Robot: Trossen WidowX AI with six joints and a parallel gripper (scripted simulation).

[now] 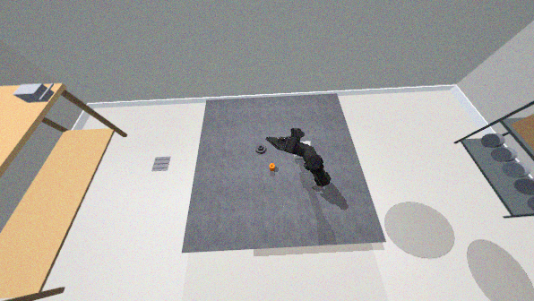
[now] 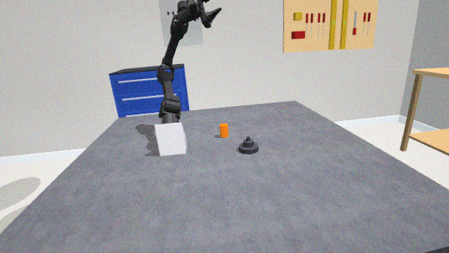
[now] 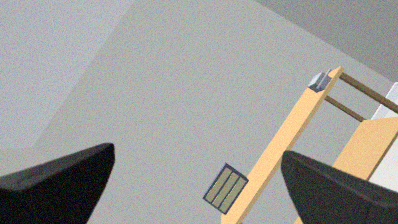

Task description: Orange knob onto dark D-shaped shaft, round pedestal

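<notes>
Now: the orange knob 600 mm below my gripper tip, 110 mm to the right of it and 20 mm behind it. Round my gripper tip: round pedestal: 600 mm below, 280 mm to the right, 80 mm ahead.
</notes>
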